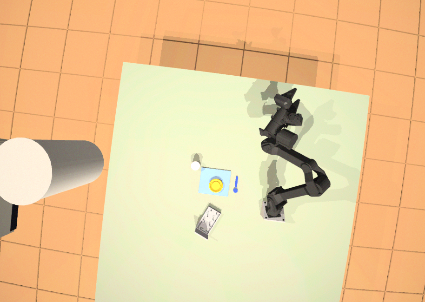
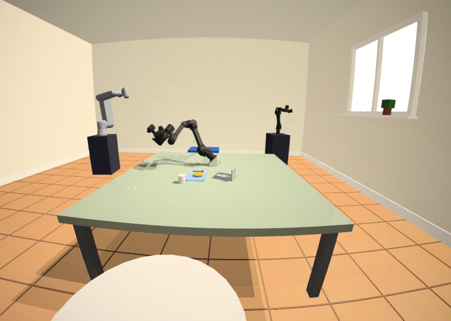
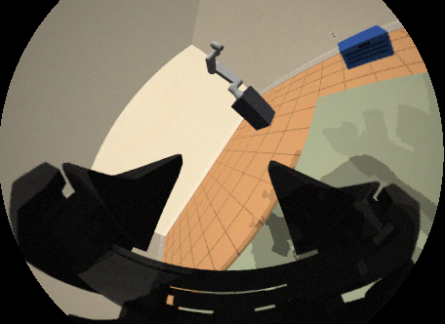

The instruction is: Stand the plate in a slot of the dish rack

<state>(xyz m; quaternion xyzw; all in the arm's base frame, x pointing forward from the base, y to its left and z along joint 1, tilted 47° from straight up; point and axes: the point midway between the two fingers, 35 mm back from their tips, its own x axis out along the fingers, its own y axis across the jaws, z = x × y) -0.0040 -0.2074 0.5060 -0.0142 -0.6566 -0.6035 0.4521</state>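
My gripper tip is now 43 cm short of the white cup, 31 cm to the right of it and 23 cm above it. Round my gripper tip: light blue mat 40 cm to the left, 34 cm ahead, 25 cm below; yellow plate 41 cm to the left, 33 cm ahead, 23 cm below; blue spoon 42 cm to the left, 25 cm below, 23 cm ahead.
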